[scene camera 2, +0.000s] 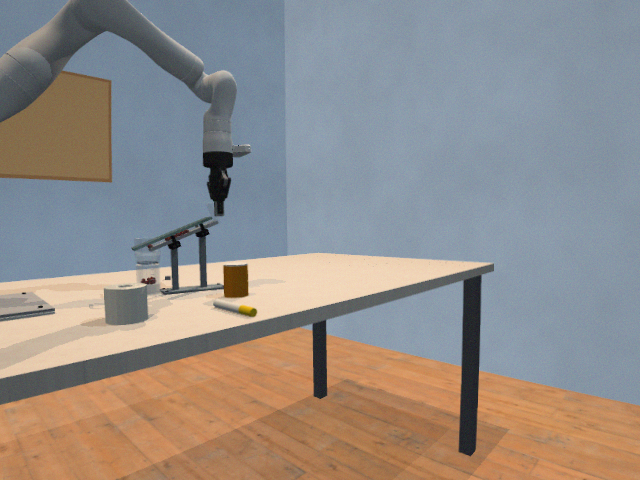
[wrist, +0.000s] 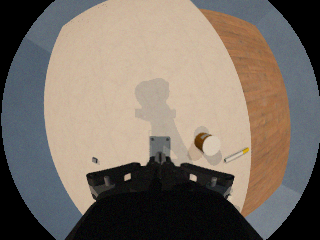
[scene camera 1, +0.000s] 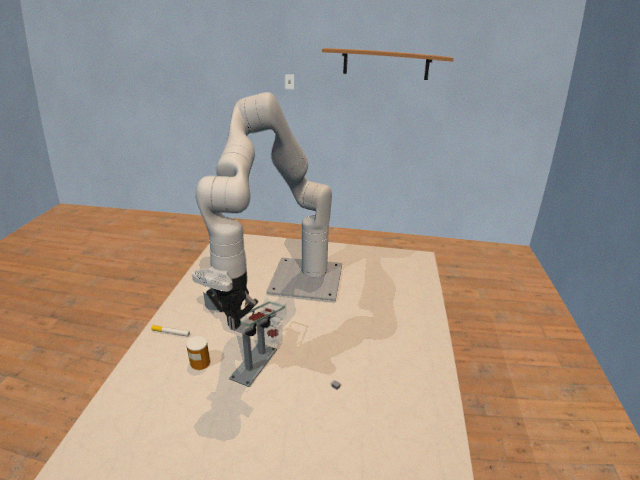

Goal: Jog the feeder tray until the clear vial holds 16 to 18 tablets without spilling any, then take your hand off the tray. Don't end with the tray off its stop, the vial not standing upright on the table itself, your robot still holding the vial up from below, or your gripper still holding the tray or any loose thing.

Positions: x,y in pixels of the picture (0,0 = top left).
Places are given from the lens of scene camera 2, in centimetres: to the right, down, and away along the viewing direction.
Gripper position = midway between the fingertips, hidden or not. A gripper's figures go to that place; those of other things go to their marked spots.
my gripper (scene camera 2: 219,216): -26, -6, 101
orange bottle with white cap (scene camera 2: 235,275): -19, 8, 87
